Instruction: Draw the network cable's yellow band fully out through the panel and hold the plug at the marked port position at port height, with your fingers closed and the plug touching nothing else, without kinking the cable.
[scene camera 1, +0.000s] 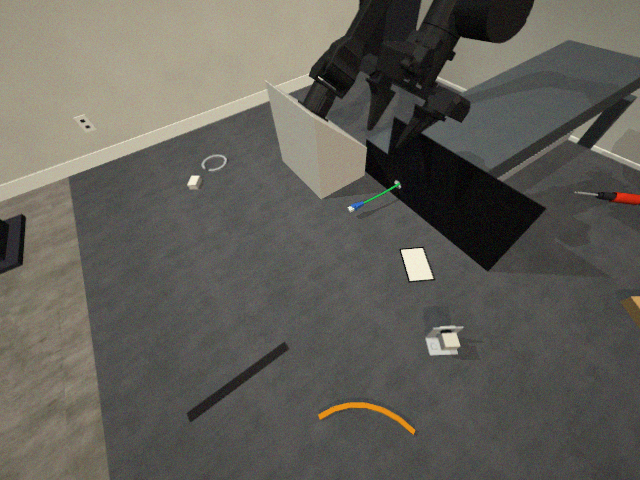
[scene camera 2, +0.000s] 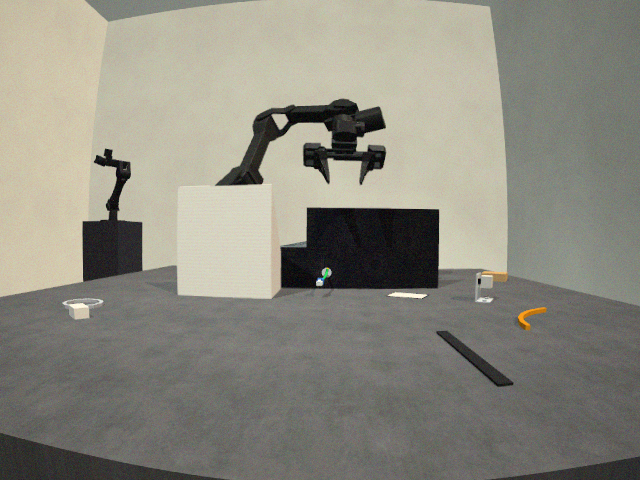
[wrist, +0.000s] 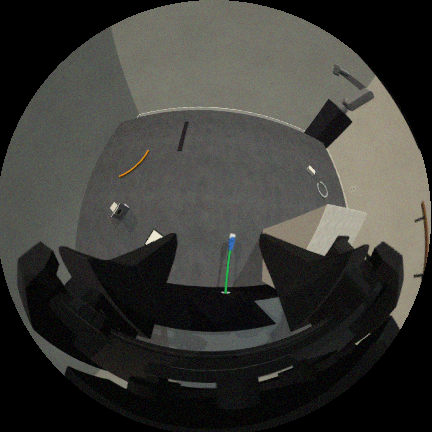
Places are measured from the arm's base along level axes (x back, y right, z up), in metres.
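Where they show: gripper, between the fingertips: (scene camera 1: 382, 139) (scene camera 2: 344, 183) (wrist: 218, 239); arm's base, origin of its link: (scene camera 1: 312, 111) (scene camera 2: 227, 216) (wrist: 336, 247).
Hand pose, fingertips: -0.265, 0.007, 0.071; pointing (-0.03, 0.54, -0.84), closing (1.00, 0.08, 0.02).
Note:
Things, the pixels of their centre, and the offset from my fingertips, as dx, dy, dz. "spot": a spot on its surface instead. Level surfaces: height alone.
- green cable, a spot on its surface: (wrist: 227, 272) (scene camera 1: 381, 192) spot: +0.046, -0.067, -0.205
- black panel, middle of its body: (wrist: 171, 297) (scene camera 1: 440, 194) (scene camera 2: 374, 249) -0.071, -0.122, -0.146
- small white bracket with a pale block, middle of its body: (scene camera 1: 445, 340) (scene camera 2: 484, 287) (wrist: 118, 209) -0.294, +0.064, -0.217
- white card, middle of its body: (scene camera 2: 407, 295) (scene camera 1: 416, 263) (wrist: 159, 244) -0.142, -0.018, -0.244
- dark strip, middle of its body: (scene camera 2: 467, 352) (scene camera 1: 240, 379) (wrist: 183, 133) -0.148, +0.405, -0.243
- orange curved strip, middle of its body: (scene camera 2: 536, 317) (scene camera 1: 364, 423) (wrist: 133, 162) -0.316, +0.255, -0.241
- grey table, height of its surface: dz -0.143
The green cable (scene camera 1: 379, 193) (wrist: 228, 272) comes out through a pale ring in the black panel (scene camera 1: 465, 206) (scene camera 2: 382, 248) (wrist: 200, 310). Its blue plug with a whitish tip (scene camera 1: 355, 207) (scene camera 2: 319, 282) (wrist: 231, 242) points away from the panel, low over the floor. I cannot make out a yellow band. My gripper (scene camera 1: 383, 140) (scene camera 2: 344, 183) (wrist: 218, 239) is open and empty, pointing down high above the cable, touching neither plug nor panel. A small white bracket with a pale block (scene camera 1: 449, 341) (scene camera 2: 484, 288) (wrist: 119, 210) stands apart; I cannot tell whether it marks the port.
A tall white box (scene camera 1: 299, 144) (scene camera 2: 224, 242) (wrist: 340, 225) stands beside the cable. A white card (scene camera 1: 417, 264) (scene camera 2: 407, 295) lies before the panel. A dark strip (scene camera 1: 237, 382) and orange curved strip (scene camera 1: 361, 405) lie farther out. A grey table (scene camera 1: 542, 98) stands behind the panel.

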